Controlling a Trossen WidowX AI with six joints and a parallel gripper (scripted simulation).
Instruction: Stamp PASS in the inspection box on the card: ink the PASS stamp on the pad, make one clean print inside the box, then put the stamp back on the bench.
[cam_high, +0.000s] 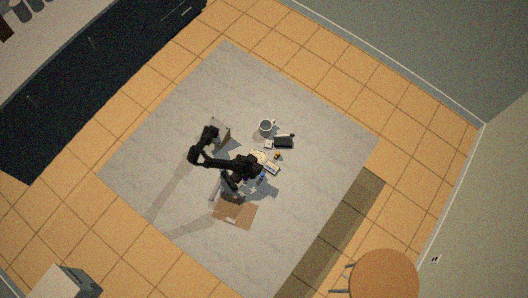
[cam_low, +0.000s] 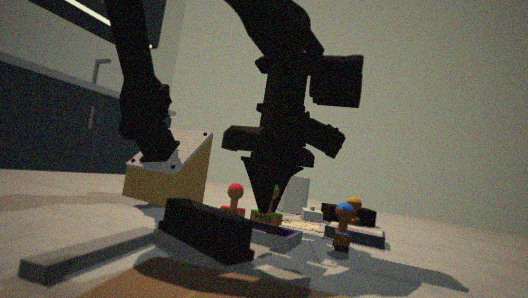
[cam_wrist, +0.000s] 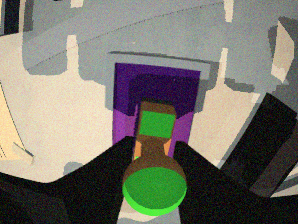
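Right now my gripper tip is right at the green-knobbed stamp. Also, from my gripper tip: red stamp (80 mm behind, 70 mm to the left, 20 mm below); purple ink pad (30 mm below); black block (50 mm behind, 70 mm to the right, 20 mm below).
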